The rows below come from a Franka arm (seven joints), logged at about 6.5 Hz.
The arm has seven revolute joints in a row. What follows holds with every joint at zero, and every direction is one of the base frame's.
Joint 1 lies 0.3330 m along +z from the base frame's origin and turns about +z.
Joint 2 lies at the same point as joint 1 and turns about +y.
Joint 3 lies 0.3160 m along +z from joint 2 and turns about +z.
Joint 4 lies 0.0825 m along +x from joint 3 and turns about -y.
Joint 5 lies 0.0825 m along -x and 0.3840 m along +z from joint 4 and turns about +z.
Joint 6 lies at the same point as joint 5 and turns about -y.
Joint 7 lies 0.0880 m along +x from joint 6 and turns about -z.
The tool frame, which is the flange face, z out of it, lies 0.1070 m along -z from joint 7; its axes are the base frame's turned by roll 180.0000, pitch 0.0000 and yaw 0.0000 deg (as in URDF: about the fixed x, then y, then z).
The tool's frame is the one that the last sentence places.
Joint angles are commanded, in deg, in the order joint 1, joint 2, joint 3, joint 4, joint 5, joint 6, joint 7. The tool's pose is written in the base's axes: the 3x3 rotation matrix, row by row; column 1 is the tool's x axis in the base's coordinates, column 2 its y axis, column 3 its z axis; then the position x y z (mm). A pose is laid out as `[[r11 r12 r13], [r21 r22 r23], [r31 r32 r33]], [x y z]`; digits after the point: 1 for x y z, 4 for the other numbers.
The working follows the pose.
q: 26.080 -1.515 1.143 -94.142 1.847 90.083 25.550
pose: [[0.9981 0.0282 -0.0540], [0.0286 -0.9996 0.0079], [-0.0537 -0.0094 -0.9985]], [482.7 252.3 605.1]
Where each joint sits with the arm in this pose, in the base's axes (m; each line is computed from the numbers above, not from the rounded line before):
joint 1: 0.0000 0.0000 0.3330
joint 2: 0.0000 0.0000 0.3330
joint 3: -0.0075 -0.0037 0.6489
joint 4: 0.0658 0.0341 0.6511
joint 5: 0.4103 0.2113 0.7159
joint 6: 0.4103 0.2113 0.7159
joint 7: 0.4885 0.2515 0.7120
the tool: 0.4827 0.2523 0.6051

